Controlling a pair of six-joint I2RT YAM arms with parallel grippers.
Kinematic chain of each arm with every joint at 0, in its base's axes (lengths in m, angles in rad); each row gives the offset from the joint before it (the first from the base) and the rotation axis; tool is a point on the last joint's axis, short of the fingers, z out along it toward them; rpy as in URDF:
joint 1: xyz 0 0 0.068 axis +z
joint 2: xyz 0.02 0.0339 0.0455 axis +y
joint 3: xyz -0.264 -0.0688 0 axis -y
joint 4: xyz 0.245 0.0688 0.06 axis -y
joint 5: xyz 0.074 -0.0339 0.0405 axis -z
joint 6: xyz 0.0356 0 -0.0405 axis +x
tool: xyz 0 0 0 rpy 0 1.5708 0
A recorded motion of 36 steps. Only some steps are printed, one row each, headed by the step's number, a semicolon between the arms.
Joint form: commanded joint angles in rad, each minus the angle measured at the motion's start. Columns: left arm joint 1, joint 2, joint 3, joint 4, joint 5, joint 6; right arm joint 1, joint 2, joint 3, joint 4, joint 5, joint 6.
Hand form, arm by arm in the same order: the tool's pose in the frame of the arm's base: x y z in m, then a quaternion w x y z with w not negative. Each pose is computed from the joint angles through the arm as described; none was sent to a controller.
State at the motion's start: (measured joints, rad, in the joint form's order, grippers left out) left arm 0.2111 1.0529 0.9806 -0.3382 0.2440 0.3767; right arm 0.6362 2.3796 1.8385 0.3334 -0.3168 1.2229
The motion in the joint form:
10: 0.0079 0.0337 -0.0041 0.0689 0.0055 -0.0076; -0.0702 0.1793 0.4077 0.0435 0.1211 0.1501
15: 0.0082 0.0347 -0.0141 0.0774 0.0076 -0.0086; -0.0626 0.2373 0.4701 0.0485 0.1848 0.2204
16: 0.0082 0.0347 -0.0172 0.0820 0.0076 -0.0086; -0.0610 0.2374 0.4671 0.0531 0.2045 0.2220
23: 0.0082 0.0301 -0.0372 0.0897 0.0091 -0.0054; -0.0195 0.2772 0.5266 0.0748 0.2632 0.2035
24: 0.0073 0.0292 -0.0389 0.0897 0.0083 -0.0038; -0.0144 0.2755 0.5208 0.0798 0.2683 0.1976
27: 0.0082 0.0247 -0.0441 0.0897 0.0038 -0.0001; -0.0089 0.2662 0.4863 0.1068 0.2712 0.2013
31: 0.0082 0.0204 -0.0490 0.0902 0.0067 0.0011; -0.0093 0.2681 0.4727 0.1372 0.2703 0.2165
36: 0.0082 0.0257 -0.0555 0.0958 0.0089 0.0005; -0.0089 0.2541 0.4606 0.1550 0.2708 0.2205
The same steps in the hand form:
10: 0.2440 0.0453 0.3397 0.56268 0.13120 0.81378 0.06278; 0.5033 0.3280 0.2475 0.35557 0.20176 0.65409 0.63642
15: 0.2444 0.0454 0.3368 0.56192 0.13117 0.81442 0.06136; 0.5091 0.3345 0.2366 0.35180 0.24228 0.63628 0.64241
16: 0.2446 0.0454 0.3362 0.56250 0.13121 0.81399 0.06159; 0.5090 0.3347 0.2360 0.35697 0.24872 0.63313 0.64020
23: 0.2436 0.0452 0.3310 0.55958 0.13269 0.81583 0.06070; 0.5000 0.3568 0.2363 0.37467 0.24333 0.61867 0.64626
24: 0.2435 0.0449 0.3306 0.55918 0.13347 0.81595 0.06110; 0.4981 0.3591 0.2357 0.37656 0.24156 0.61899 0.64552
27: 0.2424 0.0451 0.3298 0.55837 0.13337 0.81629 0.06409; 0.4949 0.3608 0.2318 0.37475 0.24174 0.61820 0.64727
31: 0.2414 0.0448 0.3291 0.55855 0.13464 0.81602 0.06324; 0.4947 0.3604 0.2290 0.37232 0.24393 0.61133 0.65433
36: 0.2426 0.0450 0.3262 0.55638 0.13480 0.81763 0.06122; 0.4930 0.3594 0.2349 0.37446 0.24211 0.60404 0.66053

